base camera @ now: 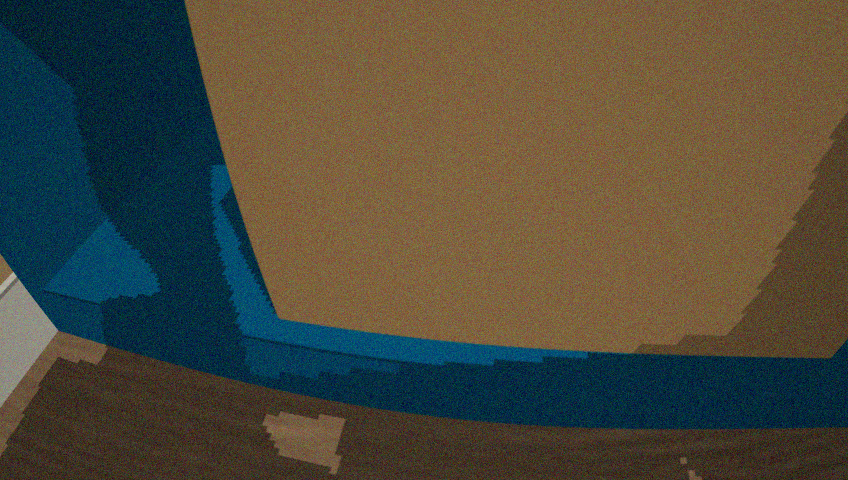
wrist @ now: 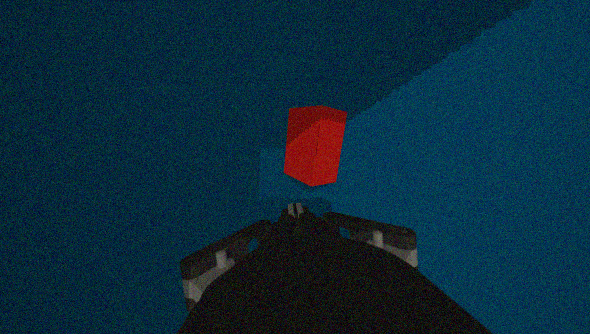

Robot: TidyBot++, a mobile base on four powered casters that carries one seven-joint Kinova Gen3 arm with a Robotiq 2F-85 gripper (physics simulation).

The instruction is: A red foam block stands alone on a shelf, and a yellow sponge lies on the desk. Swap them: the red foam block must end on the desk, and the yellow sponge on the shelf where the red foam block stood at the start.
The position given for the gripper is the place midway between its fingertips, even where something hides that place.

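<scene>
Gripper (wrist: 295,212) visible; red foam block (wrist: 315,134) visible. In the base camera view the red foam block is out of frame.
</scene>
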